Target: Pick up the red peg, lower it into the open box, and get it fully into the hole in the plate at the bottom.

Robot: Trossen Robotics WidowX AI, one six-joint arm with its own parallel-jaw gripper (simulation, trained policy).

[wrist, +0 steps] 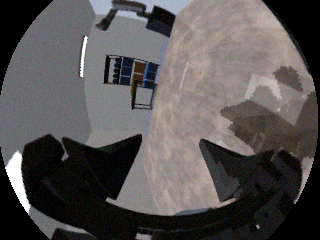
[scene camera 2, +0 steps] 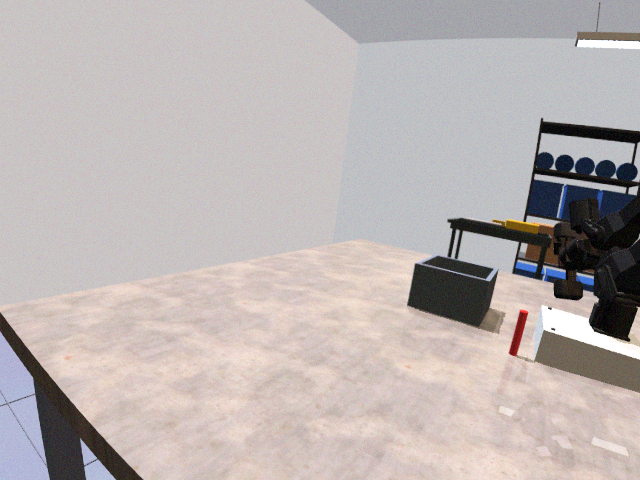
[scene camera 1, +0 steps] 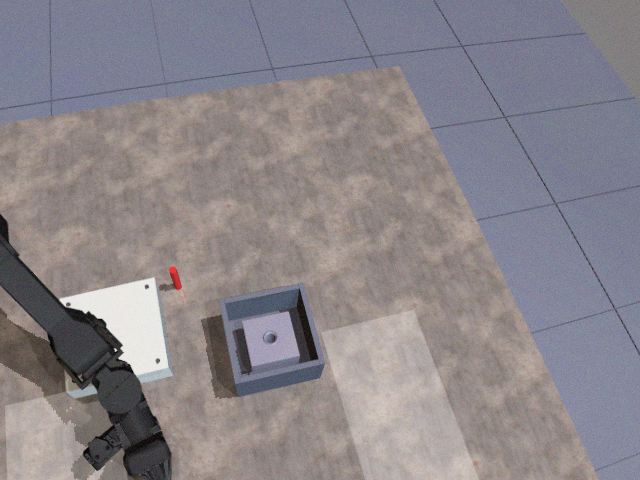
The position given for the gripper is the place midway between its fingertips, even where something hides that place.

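Observation:
A grey box [scene camera 1: 293, 298], [scene camera 2: 460, 290] stands in the scene together with a square plate [scene camera 1: 270, 341]. Scene camera 2 misses the plate, hidden by the grey box. The gripper [scene camera 2: 555, 269], [wrist: 171, 140] is in the scene too.

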